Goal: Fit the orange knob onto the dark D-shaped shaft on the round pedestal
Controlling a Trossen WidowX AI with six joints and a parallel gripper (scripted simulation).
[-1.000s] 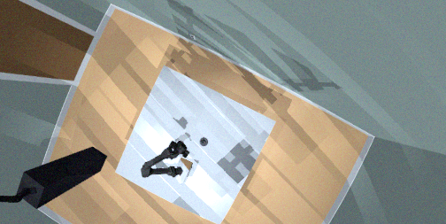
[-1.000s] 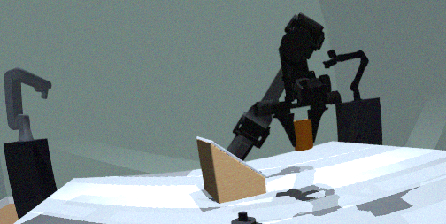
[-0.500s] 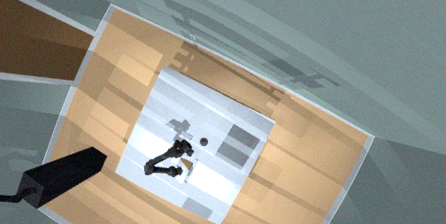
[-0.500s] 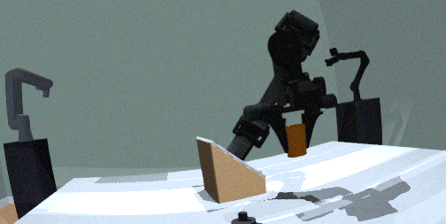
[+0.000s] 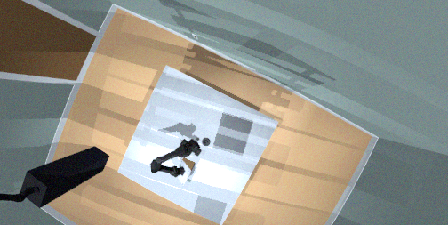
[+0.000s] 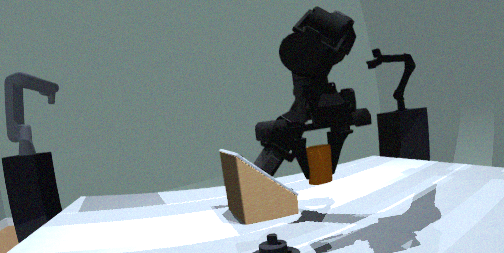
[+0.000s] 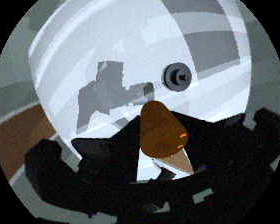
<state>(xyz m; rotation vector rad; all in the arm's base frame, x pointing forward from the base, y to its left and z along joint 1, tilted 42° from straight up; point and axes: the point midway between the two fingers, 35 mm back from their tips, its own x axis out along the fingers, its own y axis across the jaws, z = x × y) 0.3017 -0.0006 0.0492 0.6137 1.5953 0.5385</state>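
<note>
Now: gripper tip 40 mm short of the dark round pedestal, 100 mm to the left of it and 100 mm above it. From my gripper tip the other things lie so: orange knob 20 mm above.
</note>
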